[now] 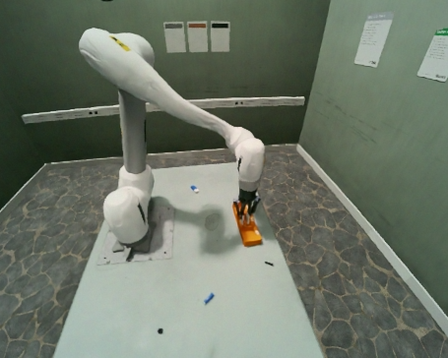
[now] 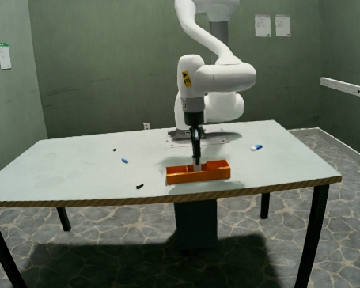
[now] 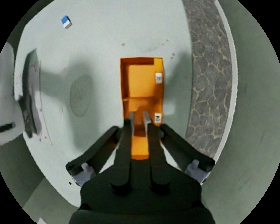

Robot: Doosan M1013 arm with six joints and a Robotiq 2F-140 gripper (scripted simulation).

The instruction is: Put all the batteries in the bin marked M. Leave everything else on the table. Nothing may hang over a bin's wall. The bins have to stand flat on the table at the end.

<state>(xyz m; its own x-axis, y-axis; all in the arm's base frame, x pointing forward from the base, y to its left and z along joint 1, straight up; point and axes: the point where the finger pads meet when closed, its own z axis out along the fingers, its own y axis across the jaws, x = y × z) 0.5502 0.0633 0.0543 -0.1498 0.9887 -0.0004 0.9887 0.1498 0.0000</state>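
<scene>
Now: the orange bin 1 cm ahead of my hand and 3 cm below it. Round my hand: black dot-like piece (35 cm behind, 47 cm to the right, 5 cm below); white object (28 cm behind, 28 cm to the left, 5 cm below).
</scene>
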